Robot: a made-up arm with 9 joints. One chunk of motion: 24 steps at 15 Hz.
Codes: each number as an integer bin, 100 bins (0 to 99) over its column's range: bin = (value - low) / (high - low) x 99, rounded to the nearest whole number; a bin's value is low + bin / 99 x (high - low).
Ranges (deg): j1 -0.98..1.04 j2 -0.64..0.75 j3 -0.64..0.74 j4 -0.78..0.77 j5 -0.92..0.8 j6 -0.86..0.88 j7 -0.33..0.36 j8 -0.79..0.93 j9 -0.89..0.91
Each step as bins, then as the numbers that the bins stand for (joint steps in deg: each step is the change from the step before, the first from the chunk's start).
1 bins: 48 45 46 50 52 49 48 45 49
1 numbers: -0.001 -0.008 0.001 0.003 -0.017 0.001 0.005 -0.008 0.001
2 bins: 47 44 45 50 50 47 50 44 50
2 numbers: -0.021 -0.022 -0.013 0.003 -0.051 -0.034 0.018 -0.026 0.019
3 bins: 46 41 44 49 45 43 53 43 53
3 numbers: -0.041 -0.064 -0.027 -0.013 -0.138 -0.104 0.039 -0.043 0.074
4 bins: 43 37 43 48 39 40 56 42 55
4 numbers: -0.103 -0.121 -0.041 -0.028 -0.242 -0.157 0.060 -0.060 0.110
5 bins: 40 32 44 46 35 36 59 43 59
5 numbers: -0.164 -0.191 -0.027 -0.060 -0.312 -0.227 0.081 -0.043 0.183
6 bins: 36 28 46 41 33 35 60 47 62
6 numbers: -0.245 -0.247 0.001 -0.138 -0.347 -0.245 0.088 0.027 0.237
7 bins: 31 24 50 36 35 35 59 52 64
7 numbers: -0.347 -0.303 0.057 -0.216 -0.312 -0.245 0.081 0.113 0.274
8 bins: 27 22 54 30 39 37 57 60 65
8 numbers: -0.429 -0.331 0.113 -0.310 -0.242 -0.210 0.067 0.252 0.292
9 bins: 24 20 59 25 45 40 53 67 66
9 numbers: -0.490 -0.359 0.182 -0.389 -0.138 -0.157 0.039 0.374 0.310
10 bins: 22 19 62 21 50 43 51 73 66
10 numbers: -0.531 -0.373 0.224 -0.451 -0.051 -0.104 0.025 0.478 0.310
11 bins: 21 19 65 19 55 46 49 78 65
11 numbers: -0.552 -0.373 0.266 -0.483 0.036 -0.052 0.012 0.565 0.292
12 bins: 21 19 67 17 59 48 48 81 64
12 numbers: -0.552 -0.373 0.294 -0.514 0.105 -0.016 0.005 0.617 0.274
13 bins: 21 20 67 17 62 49 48 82 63
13 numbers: -0.552 -0.359 0.294 -0.514 0.157 0.001 0.005 0.635 0.255
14 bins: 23 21 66 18 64 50 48 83 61
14 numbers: -0.511 -0.345 0.280 -0.498 0.192 0.019 0.005 0.652 0.219
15 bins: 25 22 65 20 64 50 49 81 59
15 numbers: -0.470 -0.331 0.266 -0.467 0.192 0.019 0.012 0.617 0.183
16 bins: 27 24 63 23 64 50 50 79 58
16 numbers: -0.429 -0.303 0.238 -0.420 0.192 0.019 0.018 0.583 0.165
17 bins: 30 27 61 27 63 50 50 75 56
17 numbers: -0.368 -0.261 0.210 -0.357 0.175 0.019 0.018 0.513 0.128
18 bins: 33 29 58 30 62 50 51 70 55
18 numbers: -0.307 -0.233 0.168 -0.310 0.157 0.019 0.025 0.426 0.110
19 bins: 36 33 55 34 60 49 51 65 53
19 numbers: -0.245 -0.177 0.127 -0.248 0.122 0.001 0.025 0.339 0.074
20 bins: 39 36 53 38 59 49 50 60 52
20 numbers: -0.184 -0.135 0.099 -0.185 0.105 0.001 0.018 0.252 0.055
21 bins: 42 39 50 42 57 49 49 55 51
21 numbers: -0.123 -0.092 0.057 -0.122 0.070 0.001 0.012 0.166 0.037
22 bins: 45 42 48 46 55 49 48 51 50
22 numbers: -0.062 -0.050 0.029 -0.060 0.036 0.001 0.005 0.096 0.019
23 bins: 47 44 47 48 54 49 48 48 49
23 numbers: -0.021 -0.022 0.015 -0.028 0.018 0.001 0.005 0.044 0.001
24 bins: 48 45 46 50 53 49 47 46 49
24 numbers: -0.001 -0.008 0.001 0.003 0.001 0.001 -0.002 0.009 0.001
